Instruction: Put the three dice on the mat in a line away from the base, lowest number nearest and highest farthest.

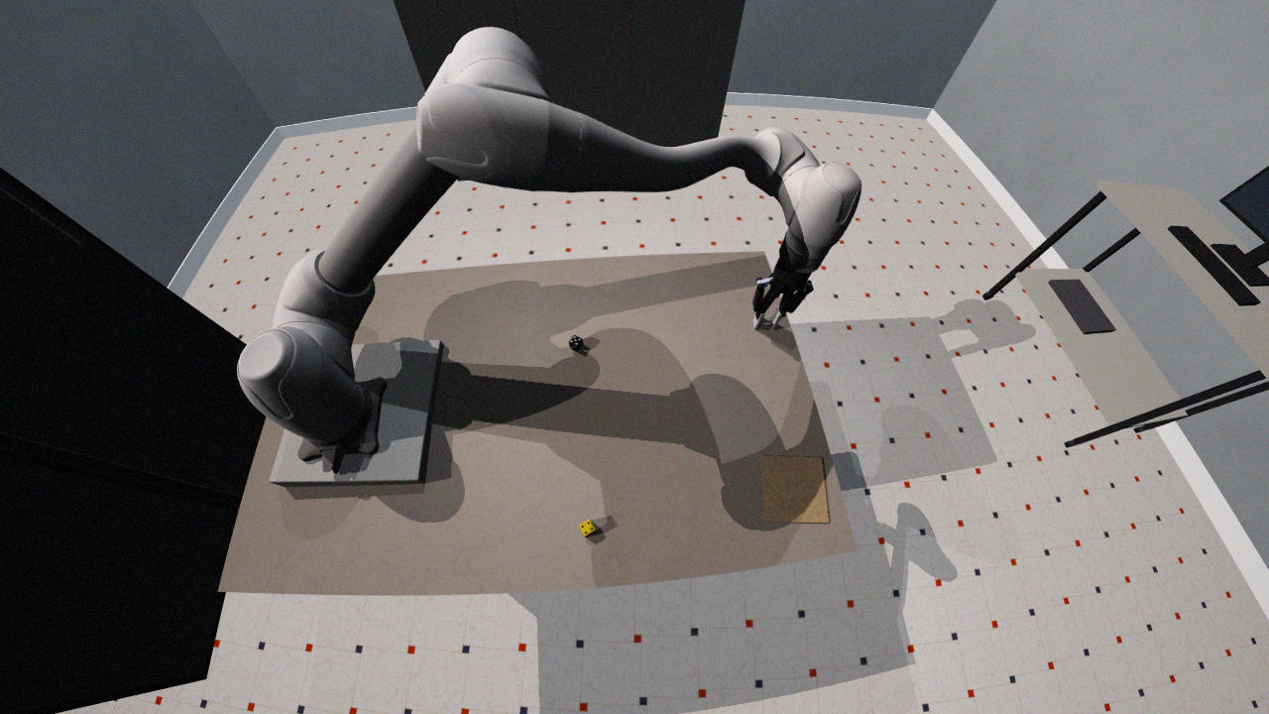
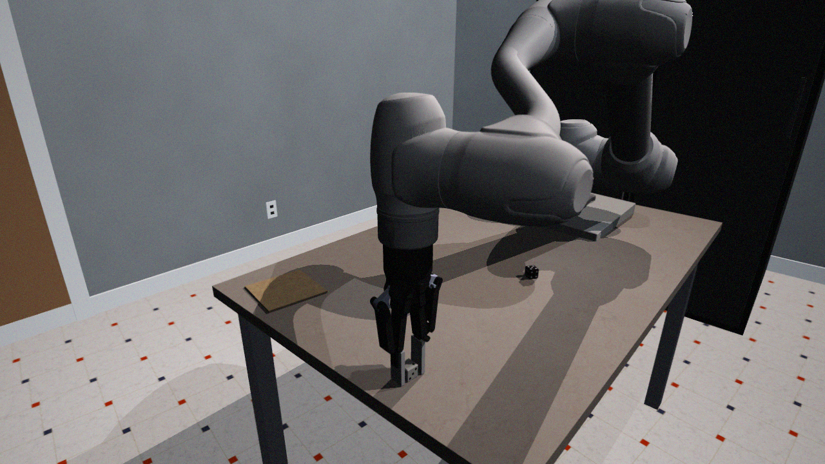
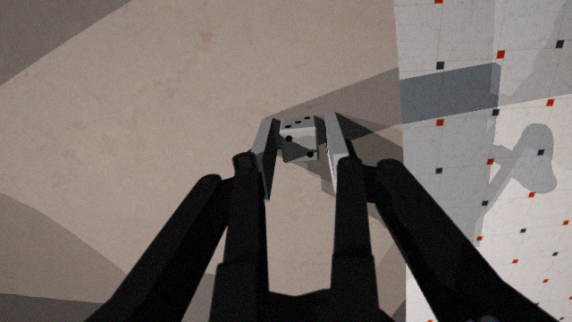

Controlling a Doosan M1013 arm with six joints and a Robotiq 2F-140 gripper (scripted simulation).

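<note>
Now: hand 20 mm above the grey die. From my hand the other things lie so: tan mat (410 mm to the right, 60 mm behind, 30 mm below); then black die (480 mm behind, 20 mm below, 10 mm to the left); then yellow die (500 mm behind, 410 mm to the right, 20 mm below).
</note>
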